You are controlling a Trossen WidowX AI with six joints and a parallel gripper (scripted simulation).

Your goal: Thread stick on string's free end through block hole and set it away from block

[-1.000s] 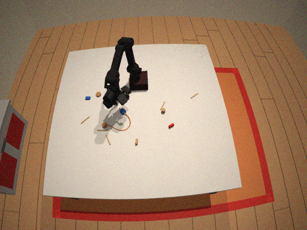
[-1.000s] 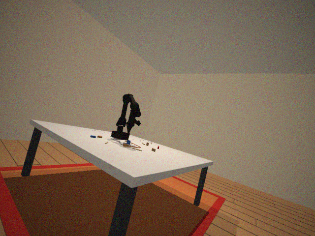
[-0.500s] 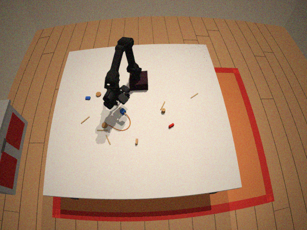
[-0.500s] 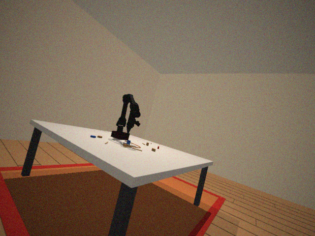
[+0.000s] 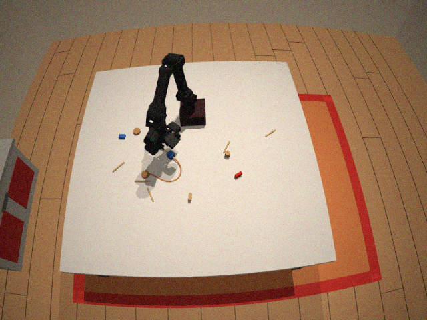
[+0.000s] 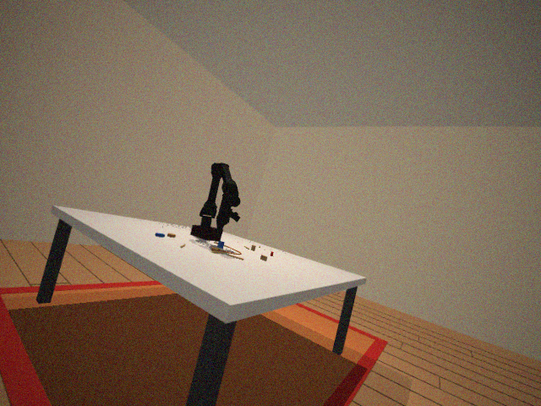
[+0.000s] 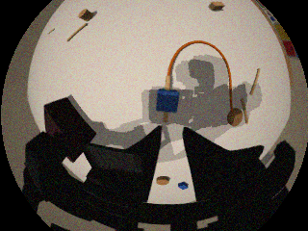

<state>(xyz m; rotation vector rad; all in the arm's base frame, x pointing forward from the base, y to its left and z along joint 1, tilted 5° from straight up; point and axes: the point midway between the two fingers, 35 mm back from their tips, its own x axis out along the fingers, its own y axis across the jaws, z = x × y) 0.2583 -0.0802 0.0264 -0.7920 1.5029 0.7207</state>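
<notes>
My gripper tip is now 1 cm short of the blue cube, 2 cm to the right of it and 5 cm above it. The rest, counted from my gripper tip: flat blue piece 9 cm behind, 27 cm to the right, 6 cm below; then thin stick 2 cm ahead, 4 cm to the left, 5 cm below; then wooden block 22 cm ahead, 15 cm to the left, 5 cm below.
</notes>
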